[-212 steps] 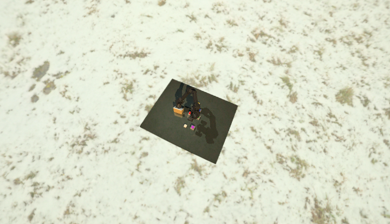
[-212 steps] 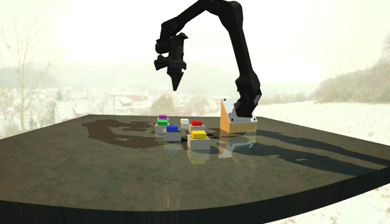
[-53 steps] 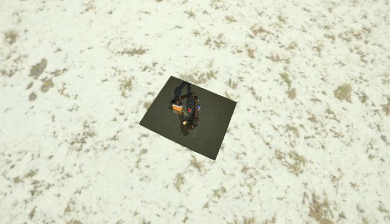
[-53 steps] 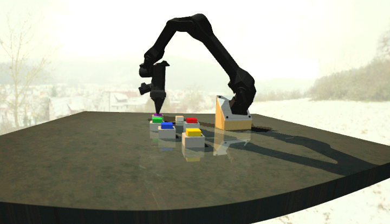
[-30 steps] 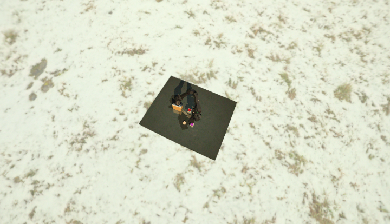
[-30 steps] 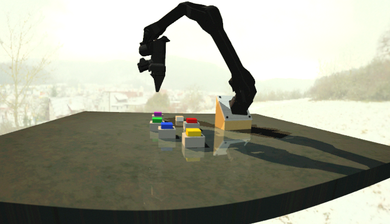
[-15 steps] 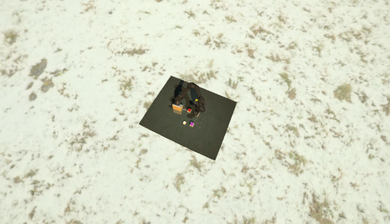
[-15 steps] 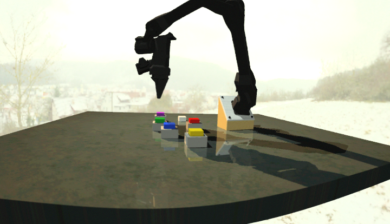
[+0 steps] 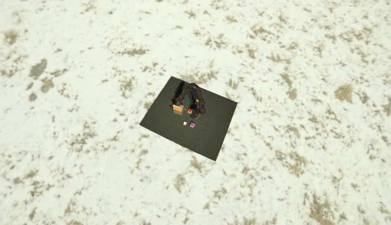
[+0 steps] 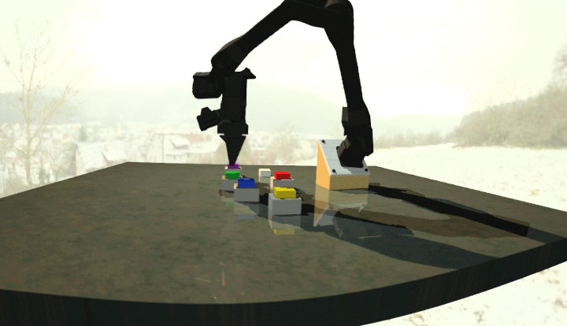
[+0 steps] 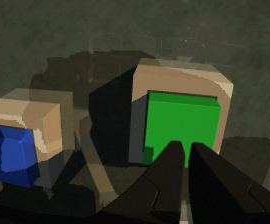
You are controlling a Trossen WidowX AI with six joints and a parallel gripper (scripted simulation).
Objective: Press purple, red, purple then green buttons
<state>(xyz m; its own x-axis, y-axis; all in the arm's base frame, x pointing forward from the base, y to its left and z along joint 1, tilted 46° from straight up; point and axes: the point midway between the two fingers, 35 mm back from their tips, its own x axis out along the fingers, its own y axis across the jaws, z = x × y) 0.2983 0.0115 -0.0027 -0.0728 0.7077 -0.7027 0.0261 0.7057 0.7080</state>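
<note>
Right now my gripper tip is 20 mm above the green button. From my gripper tip the other things lie so: red button: 120 mm behind, 20 mm below; purple button: 10 mm behind, 170 mm to the right, 20 mm below; blue button: 30 mm behind, 100 mm to the left, 20 mm below.
</note>
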